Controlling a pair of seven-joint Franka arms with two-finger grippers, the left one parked.
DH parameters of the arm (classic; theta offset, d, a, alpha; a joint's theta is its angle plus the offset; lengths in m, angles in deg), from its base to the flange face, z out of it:
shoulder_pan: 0 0.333 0 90
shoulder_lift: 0 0 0 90
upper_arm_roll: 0 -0.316 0.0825 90
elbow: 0 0 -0.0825 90
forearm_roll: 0 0.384 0 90
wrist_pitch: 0 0 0.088 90
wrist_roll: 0 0.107 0 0
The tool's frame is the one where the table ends.
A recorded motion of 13 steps. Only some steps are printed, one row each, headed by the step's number.
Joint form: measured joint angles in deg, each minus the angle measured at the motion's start. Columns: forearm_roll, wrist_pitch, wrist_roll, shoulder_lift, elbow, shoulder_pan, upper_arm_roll.
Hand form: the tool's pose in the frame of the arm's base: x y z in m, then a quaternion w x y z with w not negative. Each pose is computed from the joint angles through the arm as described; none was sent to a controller.
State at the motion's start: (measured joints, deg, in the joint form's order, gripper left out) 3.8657 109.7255 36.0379 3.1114 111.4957 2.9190 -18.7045
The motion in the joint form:
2: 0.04 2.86 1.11 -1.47 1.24 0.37 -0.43
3: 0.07 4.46 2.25 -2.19 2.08 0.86 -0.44
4: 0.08 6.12 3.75 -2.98 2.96 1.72 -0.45
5: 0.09 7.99 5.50 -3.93 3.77 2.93 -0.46
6: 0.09 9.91 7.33 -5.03 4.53 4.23 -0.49
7: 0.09 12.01 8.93 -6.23 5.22 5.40 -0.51
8: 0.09 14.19 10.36 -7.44 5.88 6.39 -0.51
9: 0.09 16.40 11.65 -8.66 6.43 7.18 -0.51
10: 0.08 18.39 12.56 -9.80 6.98 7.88 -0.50
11: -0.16 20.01 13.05 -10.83 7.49 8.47 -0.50
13: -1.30 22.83 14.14 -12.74 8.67 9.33 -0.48
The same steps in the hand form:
2: 0.5085 0.2161 0.4845 0.02947 -0.98961 0.14068 0.00272
3: 0.5088 0.2206 0.4735 0.03144 -0.98861 0.14712 0.00355
4: 0.5076 0.2283 0.4616 0.03314 -0.98758 0.15348 0.00500
5: 0.5054 0.2393 0.4492 0.03570 -0.98660 0.15908 0.00598
6: 0.5026 0.2513 0.4358 0.03825 -0.98561 0.16447 0.00764
7: 0.5004 0.2623 0.4224 0.04175 -0.98466 0.16920 0.00837
8: 0.4989 0.2715 0.4092 0.04577 -0.98360 0.17427 0.00841
9: 0.4982 0.2792 0.3969 0.05053 -0.98236 0.17991 0.00759
10: 0.4970 0.2857 0.3850 0.05433 -0.98157 0.18305 0.00750
11: 0.4955 0.2910 0.3738 0.05554 -0.98168 0.18209 0.00758
13: 0.4920 0.2976 0.3510 0.05208 -0.98226 0.17999 0.00750

